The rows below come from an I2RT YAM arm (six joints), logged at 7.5 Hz.
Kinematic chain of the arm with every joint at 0, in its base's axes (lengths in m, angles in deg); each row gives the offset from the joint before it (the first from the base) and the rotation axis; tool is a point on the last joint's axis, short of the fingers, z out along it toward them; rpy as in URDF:
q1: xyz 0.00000 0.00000 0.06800 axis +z
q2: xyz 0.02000 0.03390 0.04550 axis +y
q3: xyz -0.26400 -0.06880 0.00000 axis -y
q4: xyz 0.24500 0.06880 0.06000 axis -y
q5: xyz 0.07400 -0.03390 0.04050 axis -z
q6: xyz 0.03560 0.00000 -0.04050 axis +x
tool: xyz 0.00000 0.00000 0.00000 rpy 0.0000 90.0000 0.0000
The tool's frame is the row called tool.
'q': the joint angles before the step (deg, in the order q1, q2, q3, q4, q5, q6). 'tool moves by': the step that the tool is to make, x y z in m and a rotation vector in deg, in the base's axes. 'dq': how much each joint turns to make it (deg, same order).
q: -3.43 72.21 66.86 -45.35 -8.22 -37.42
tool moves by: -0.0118 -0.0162 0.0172 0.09 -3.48 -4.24
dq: -3.92 -2.88 1.08 -0.43 -0.10 0.52
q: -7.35 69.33 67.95 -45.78 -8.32 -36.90
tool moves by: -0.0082 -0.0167 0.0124 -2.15 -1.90 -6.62
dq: -3.69 -1.43 1.36 -0.47 3.35 0.85
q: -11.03 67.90 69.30 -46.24 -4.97 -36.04
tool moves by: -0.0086 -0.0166 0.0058 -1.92 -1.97 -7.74
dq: -3.76 -1.56 -0.31 1.19 3.87 1.71
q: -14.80 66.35 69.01 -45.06 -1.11 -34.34
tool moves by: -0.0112 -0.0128 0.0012 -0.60 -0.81 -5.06
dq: -3.60 -1.75 -0.99 0.19 1.32 0.72
